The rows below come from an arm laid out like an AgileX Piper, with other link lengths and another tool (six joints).
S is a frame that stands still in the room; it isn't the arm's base.
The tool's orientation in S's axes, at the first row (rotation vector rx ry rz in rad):
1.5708, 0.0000, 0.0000
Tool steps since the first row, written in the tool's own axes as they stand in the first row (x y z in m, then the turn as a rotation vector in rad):
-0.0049, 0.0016, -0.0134, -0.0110, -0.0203, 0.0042
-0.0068, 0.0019, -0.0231, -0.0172, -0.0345, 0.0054
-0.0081, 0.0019, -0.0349, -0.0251, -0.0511, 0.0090
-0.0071, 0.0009, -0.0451, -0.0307, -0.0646, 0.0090
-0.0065, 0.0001, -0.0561, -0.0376, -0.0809, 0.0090
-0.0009, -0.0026, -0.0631, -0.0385, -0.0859, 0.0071
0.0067, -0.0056, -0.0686, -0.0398, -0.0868, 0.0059
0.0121, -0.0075, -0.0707, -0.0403, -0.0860, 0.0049
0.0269, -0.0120, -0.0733, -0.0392, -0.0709, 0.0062
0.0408, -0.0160, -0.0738, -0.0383, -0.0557, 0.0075
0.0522, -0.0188, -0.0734, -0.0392, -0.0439, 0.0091
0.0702, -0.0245, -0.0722, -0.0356, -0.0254, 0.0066
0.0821, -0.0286, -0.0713, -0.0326, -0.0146, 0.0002
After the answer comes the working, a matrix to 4 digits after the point.
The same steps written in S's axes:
-0.0049, 0.0134, 0.0016, -0.0110, -0.0042, -0.0203
-0.0068, 0.0231, 0.0019, -0.0172, -0.0054, -0.0345
-0.0081, 0.0349, 0.0019, -0.0251, -0.0090, -0.0511
-0.0071, 0.0451, 0.0009, -0.0307, -0.0090, -0.0646
-0.0065, 0.0561, 0.0001, -0.0376, -0.0090, -0.0809
-0.0009, 0.0631, -0.0026, -0.0385, -0.0071, -0.0859
0.0067, 0.0686, -0.0056, -0.0398, -0.0059, -0.0868
0.0121, 0.0707, -0.0075, -0.0403, -0.0049, -0.0860
0.0269, 0.0733, -0.0120, -0.0392, -0.0062, -0.0709
0.0408, 0.0738, -0.0160, -0.0383, -0.0075, -0.0557
0.0522, 0.0734, -0.0188, -0.0392, -0.0091, -0.0439
0.0702, 0.0722, -0.0245, -0.0356, -0.0066, -0.0254
0.0821, 0.0713, -0.0286, -0.0326, -0.0002, -0.0146

The tool's axes in the first row as the columns of a matrix, in S's axes (rounded; the answer above uses it unrounded):
1.0000, 0.0000, 0.0000
0.0000, 0.0000, -1.0000
0.0000, 1.0000, 0.0000

